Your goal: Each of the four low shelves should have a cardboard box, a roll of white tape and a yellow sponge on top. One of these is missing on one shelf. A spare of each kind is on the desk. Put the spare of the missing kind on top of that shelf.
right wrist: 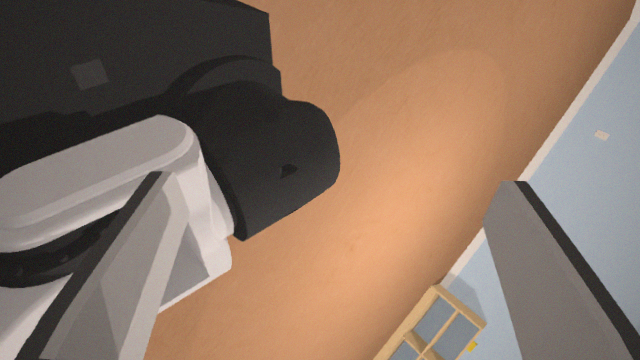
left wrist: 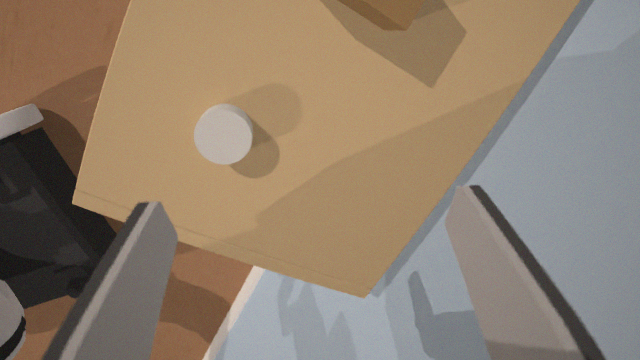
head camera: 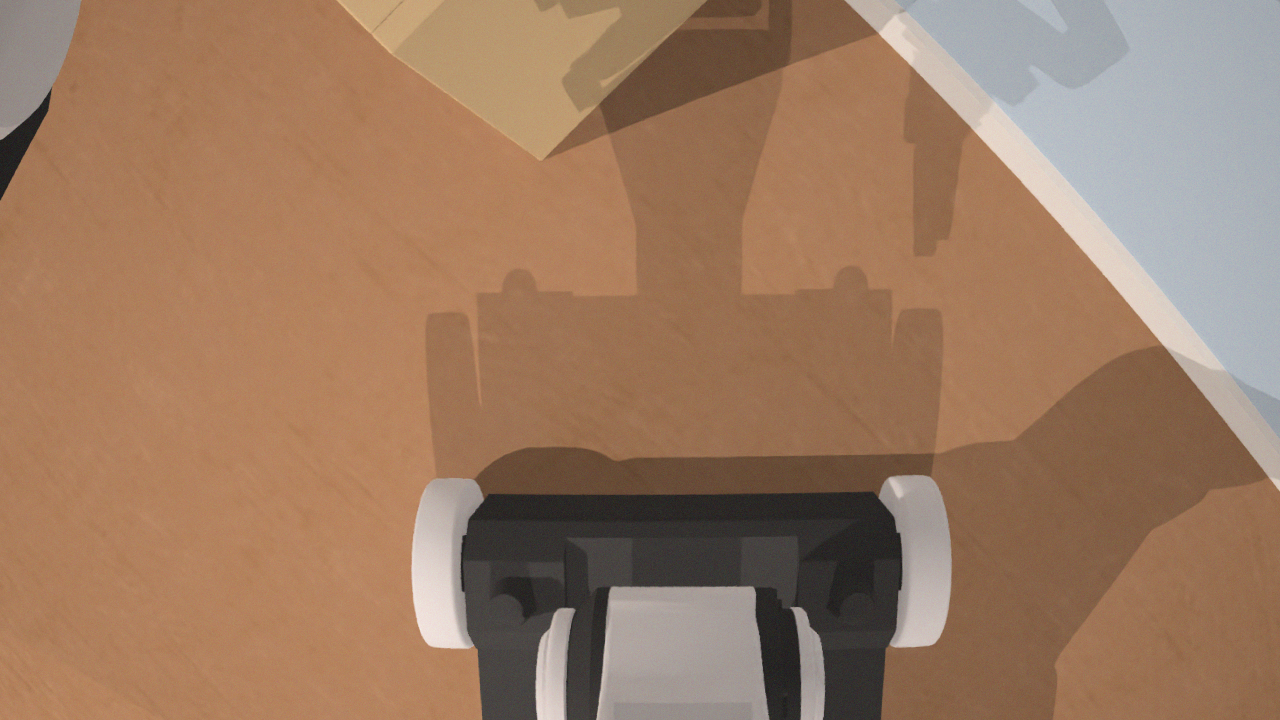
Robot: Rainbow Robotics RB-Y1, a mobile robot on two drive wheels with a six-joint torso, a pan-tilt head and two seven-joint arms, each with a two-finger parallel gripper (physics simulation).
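Places are measured from the robot's base along level axes (x right, y down, z ahead), in centimetres.
Where they show: left gripper, fingertip midpoint: (left wrist: 311,212); right gripper, fingertip midpoint: (right wrist: 336,197); robot's base, origin of the base link: (head camera: 681,541).
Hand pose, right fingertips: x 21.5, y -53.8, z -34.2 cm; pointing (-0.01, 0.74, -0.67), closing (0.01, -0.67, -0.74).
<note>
Things, the pixels of their centre, and the offset from my right fingertips. "pt": a spot on its surface instead. Level surfaces: height alone.
- tape, body centre: (left wrist: 224,133) dx -39.6, dy -8.5, dz +98.9 cm
- brown cardboard box, surface spot: (left wrist: 387,12) pt dx -45.4, dy -12.3, dz +114.3 cm
- brown floor, its level: dy +53.8 cm
A white roll of tape (left wrist: 223,134) stands on the wooden top of a low shelf (left wrist: 165,65) (head camera: 501,89) in the left wrist view. Part of a brown cardboard box (left wrist: 387,12) shows at the top edge of that view, over the same shelf top. No sponge shows on the visible part of this top. My left gripper (left wrist: 311,212) is open and empty, above the shelf's near edge and apart from the tape. My right gripper (right wrist: 336,197) is open and empty, beside the robot's own body. A small yellow thing (right wrist: 471,346), possibly a sponge, shows at another wooden shelf (right wrist: 417,310).
The blue wall (head camera: 1163,179) (left wrist: 575,175) (right wrist: 590,200) with its pale skirting runs close along the shelf. My wheeled base (head camera: 680,519) stands on the brown floor (head camera: 223,358). A grey rounded thing (head camera: 31,53) with a dark lower edge shows at the upper left of the head view.
</note>
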